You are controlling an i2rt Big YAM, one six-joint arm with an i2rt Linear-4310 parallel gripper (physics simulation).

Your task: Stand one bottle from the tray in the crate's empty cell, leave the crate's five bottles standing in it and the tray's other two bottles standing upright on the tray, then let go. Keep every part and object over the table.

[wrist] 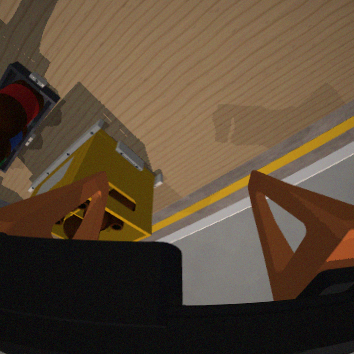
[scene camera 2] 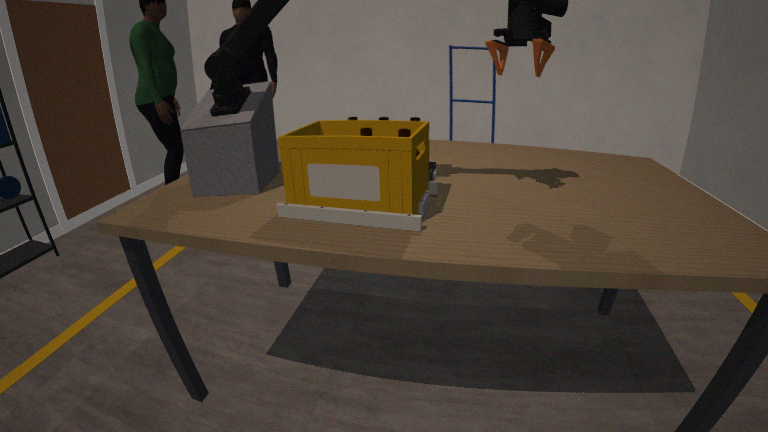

Labels:
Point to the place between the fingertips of my gripper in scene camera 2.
At 518,75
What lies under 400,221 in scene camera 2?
A crate rail.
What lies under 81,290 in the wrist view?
My gripper.

